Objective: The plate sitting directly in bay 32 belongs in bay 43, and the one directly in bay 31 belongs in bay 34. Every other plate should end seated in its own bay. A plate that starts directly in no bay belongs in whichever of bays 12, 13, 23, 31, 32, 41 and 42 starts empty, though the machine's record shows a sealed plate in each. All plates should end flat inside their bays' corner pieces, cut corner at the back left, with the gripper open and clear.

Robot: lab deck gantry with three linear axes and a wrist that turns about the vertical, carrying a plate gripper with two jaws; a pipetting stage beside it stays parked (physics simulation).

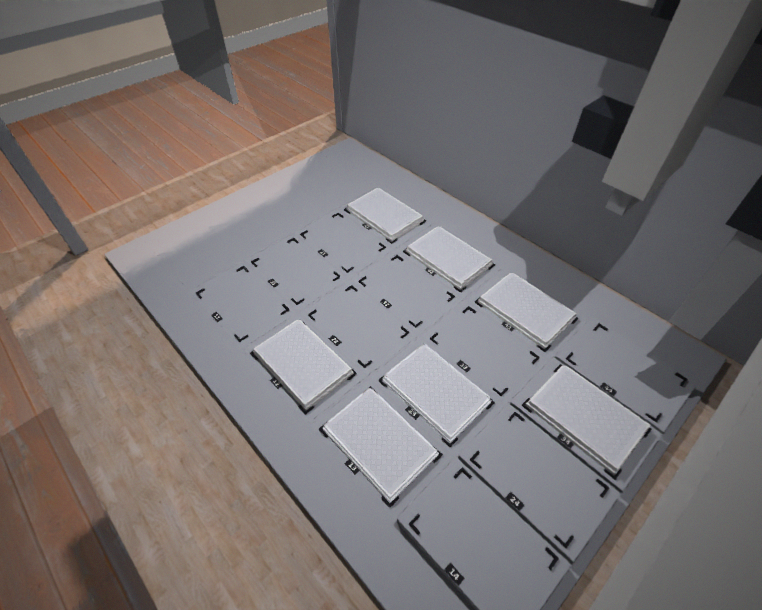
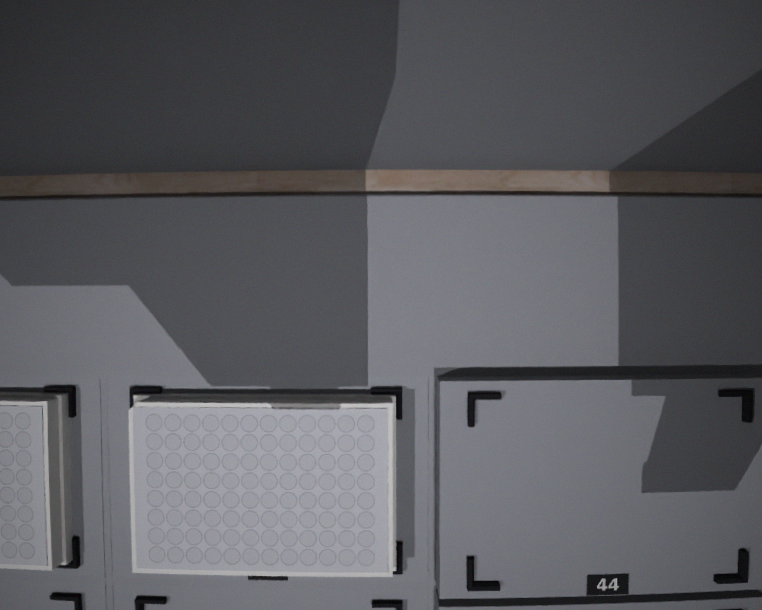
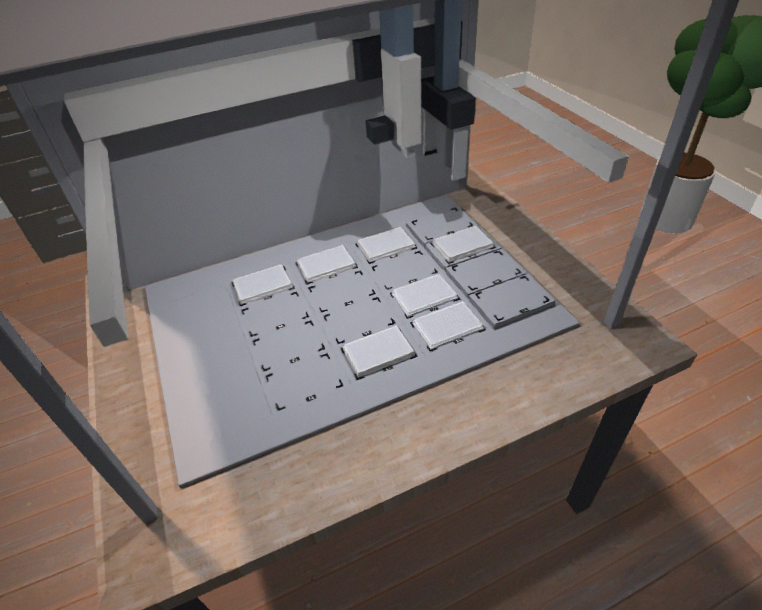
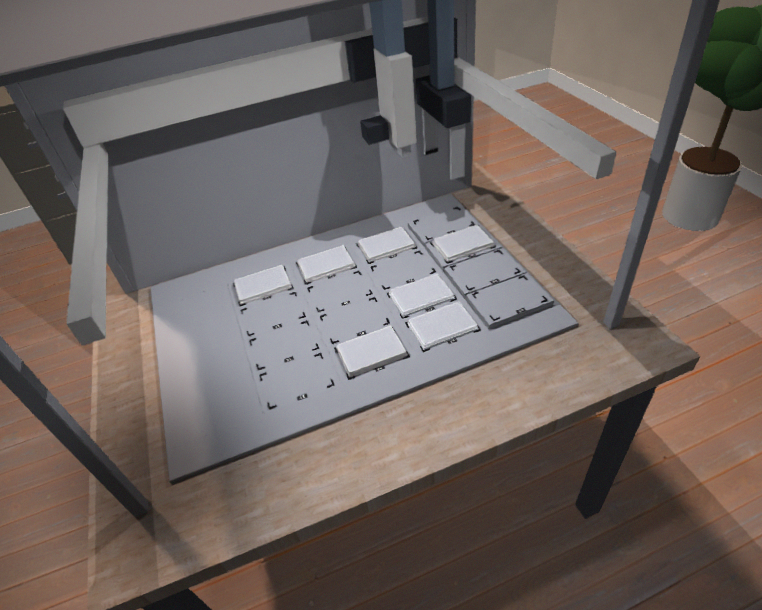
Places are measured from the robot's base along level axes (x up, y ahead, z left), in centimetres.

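Pixels of known places: gripper, between the fingertips: [image 1: 711, 295] [image 3: 443, 165] [image 4: 443, 164]; robot's base, origin of its link: [image 1: 198, 293] [image 3: 279, 408] [image 4: 270, 407].
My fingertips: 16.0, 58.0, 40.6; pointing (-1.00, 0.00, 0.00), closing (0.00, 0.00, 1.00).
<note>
For each thing: its top centre in the pictures, then the offset to it from my fingertips, as dx, dy, dz. "spot": a spot on its surface instead.
- bay 34, a spot on its surface: [image 1: 589, 416] [image 3: 465, 241] spot: -13.1, -2.0, -15.4
- bay 43, a spot on its surface: [image 2: 260, 489] [image 1: 528, 304] [image 3: 385, 241] spot: -14.5, -18.7, -4.1
- bay 42, a spot on its surface: [image 1: 449, 254] [image 3: 327, 261] spot: -14.5, -34.9, -4.5
- bay 41, a spot on its surface: [image 1: 385, 211] [image 3: 263, 281] spot: -14.5, -51.2, -4.4
- bay 23, a spot on its surface: [image 1: 437, 391] [image 3: 427, 292] spot: -14.5, -18.2, -26.1
- bay 13, a spot on its surface: [image 1: 381, 442] [image 3: 451, 321] spot: -14.5, -18.2, -36.6
- bay 12, a spot on its surface: [image 1: 303, 362] [image 3: 381, 347] spot: -14.5, -34.4, -36.5
- Bay 44, a spot on its surface: [image 2: 571, 483] spot: -14.5, -4.2, -3.9
- bay 33, a spot on its surface: [image 1: 463, 365] spot: -16.0, -18.9, -19.4
- bay 24, a spot on its surface: [image 1: 514, 501] spot: -14.5, -2.4, -30.3
- bay 14, a spot on its surface: [image 1: 453, 573] spot: -14.5, -2.5, -40.9
White plates lie flat in bay 34 [image 1: 589, 416] [image 3: 463, 242], bay 43 [image 1: 527, 308] [image 2: 260, 489] [image 3: 386, 243], bay 42 [image 1: 449, 254] [image 3: 326, 262], bay 41 [image 1: 385, 211] [image 3: 262, 283], bay 23 [image 1: 437, 391] [image 3: 424, 293], bay 13 [image 1: 381, 442] [image 3: 448, 323] and bay 12 [image 1: 303, 362] [image 3: 378, 350]. Each appears within its corner pieces; most cut corners are too small to tell. Bays 31 [image 1: 322, 252] and 32 [image 1: 385, 303] hold no plate. My gripper [image 3: 444, 164] [image 4: 444, 162] is open and empty, high above the deck's back right; its jaws stand apart.
The parked pipetting stage [image 1: 660, 108] [image 3: 401, 101] hangs left of the gripper. Bay 44 [image 2: 571, 483], bay 33 [image 1: 463, 365], bay 24 [image 1: 514, 501] and bay 14 [image 1: 453, 573] hold no plate. The back panel [image 3: 241, 203] rises behind the deck.
</note>
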